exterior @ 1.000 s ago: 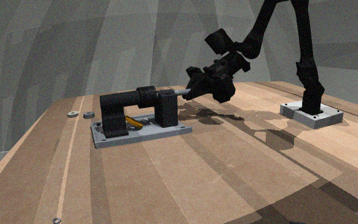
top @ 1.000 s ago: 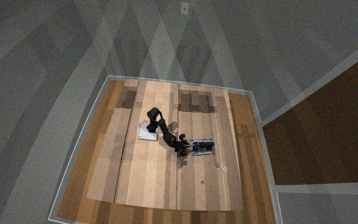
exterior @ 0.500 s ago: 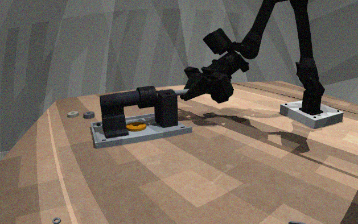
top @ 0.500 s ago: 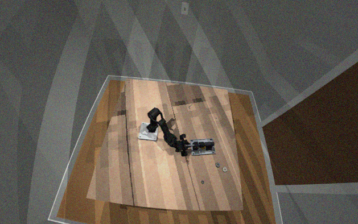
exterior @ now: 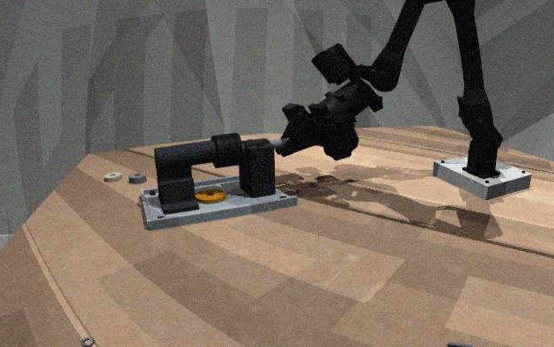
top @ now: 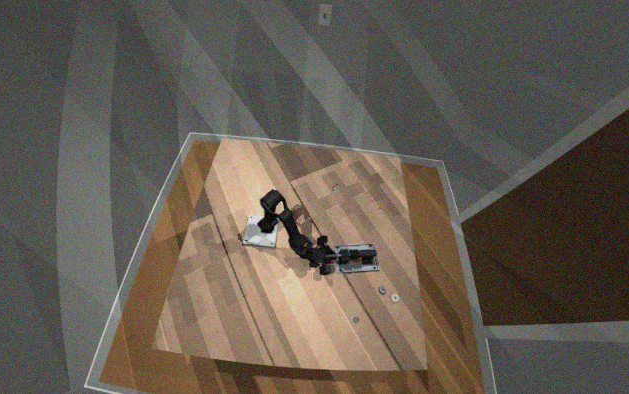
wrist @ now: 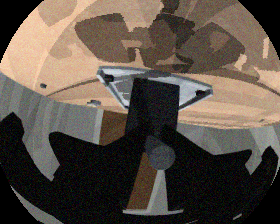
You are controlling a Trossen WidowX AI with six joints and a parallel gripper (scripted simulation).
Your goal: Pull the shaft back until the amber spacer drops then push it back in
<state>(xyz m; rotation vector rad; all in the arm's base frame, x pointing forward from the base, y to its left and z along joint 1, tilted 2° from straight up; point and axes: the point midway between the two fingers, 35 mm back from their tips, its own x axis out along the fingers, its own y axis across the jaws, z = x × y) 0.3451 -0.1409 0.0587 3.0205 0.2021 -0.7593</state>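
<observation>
My gripper tip is 9 cm short of the dark spacer, 1 cm to the right of it and 2 cm below it. The rest, counted from my gripper tip: amber spacer 12 cm ahead, 2 cm to the left, 5 cm below; then white ring 32 cm ahead, 19 cm to the right, 6 cm below.
</observation>
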